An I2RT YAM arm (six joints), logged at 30 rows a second.
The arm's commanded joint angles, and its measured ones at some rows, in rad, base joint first. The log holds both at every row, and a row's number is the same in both.
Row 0, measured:
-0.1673, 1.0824, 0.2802, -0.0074, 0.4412, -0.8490
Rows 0 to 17, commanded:
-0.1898, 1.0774, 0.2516, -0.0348, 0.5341, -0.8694
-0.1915, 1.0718, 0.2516, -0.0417, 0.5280, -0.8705
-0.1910, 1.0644, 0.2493, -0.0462, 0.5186, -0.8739
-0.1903, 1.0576, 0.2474, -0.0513, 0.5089, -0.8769
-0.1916, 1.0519, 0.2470, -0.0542, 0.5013, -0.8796
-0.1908, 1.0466, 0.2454, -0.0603, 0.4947, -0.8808
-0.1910, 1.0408, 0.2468, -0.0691, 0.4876, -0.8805
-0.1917, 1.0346, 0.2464, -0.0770, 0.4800, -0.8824
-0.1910, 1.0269, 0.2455, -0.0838, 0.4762, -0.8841
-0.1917, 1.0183, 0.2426, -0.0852, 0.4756, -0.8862
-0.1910, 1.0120, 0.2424, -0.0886, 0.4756, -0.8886
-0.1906, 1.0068, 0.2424, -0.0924, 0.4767, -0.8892
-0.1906, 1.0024, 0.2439, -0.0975, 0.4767, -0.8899
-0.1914, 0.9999, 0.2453, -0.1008, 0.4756, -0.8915
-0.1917, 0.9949, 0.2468, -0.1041, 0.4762, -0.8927
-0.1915, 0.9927, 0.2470, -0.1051, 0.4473, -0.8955
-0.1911, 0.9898, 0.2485, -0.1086, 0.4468, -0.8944
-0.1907, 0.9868, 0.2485, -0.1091, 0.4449, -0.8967
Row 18, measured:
-0.1753, 1.0012, 0.2527, -0.0612, 0.4152, -0.8719
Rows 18 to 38, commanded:
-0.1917, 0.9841, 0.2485, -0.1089, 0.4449, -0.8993
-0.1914, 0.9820, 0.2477, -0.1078, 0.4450, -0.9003
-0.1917, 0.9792, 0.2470, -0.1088, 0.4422, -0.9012
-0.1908, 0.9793, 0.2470, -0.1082, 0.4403, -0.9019
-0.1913, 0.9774, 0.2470, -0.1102, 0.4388, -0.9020
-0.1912, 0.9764, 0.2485, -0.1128, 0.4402, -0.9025
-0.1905, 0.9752, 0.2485, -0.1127, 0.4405, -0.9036
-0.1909, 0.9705, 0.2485, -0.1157, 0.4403, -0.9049
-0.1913, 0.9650, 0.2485, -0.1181, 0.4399, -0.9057
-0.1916, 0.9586, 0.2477, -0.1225, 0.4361, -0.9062
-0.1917, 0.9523, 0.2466, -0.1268, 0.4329, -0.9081
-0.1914, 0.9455, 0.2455, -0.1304, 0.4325, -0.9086
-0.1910, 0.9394, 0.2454, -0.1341, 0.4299, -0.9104
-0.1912, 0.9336, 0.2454, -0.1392, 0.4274, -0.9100
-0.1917, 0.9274, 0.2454, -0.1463, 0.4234, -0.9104
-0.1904, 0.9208, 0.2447, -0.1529, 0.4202, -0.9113
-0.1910, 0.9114, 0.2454, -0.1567, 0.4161, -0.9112
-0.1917, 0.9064, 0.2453, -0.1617, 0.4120, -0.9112
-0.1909, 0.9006, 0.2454, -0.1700, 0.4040, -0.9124
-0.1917, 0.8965, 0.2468, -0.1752, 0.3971, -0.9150
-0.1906, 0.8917, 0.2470, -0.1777, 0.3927, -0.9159
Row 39, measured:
-0.1825, 0.9096, 0.2481, -0.1425, 0.4164, -0.8997
